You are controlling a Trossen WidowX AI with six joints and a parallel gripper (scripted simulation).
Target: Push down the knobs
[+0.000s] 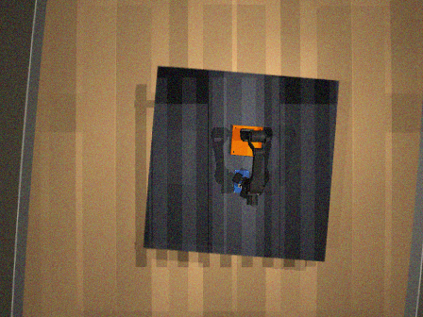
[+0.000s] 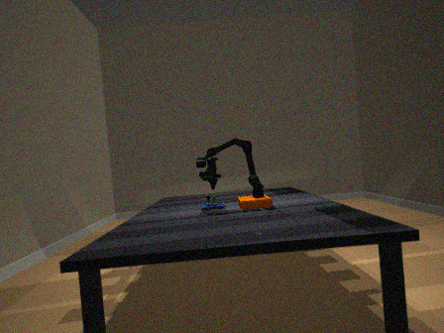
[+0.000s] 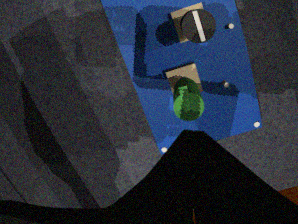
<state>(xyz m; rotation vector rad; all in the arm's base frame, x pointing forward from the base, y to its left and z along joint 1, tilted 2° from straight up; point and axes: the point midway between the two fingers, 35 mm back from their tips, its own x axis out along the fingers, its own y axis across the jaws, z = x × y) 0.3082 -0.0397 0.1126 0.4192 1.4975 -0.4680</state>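
The green knob lies 60 mm below my gripper tip.
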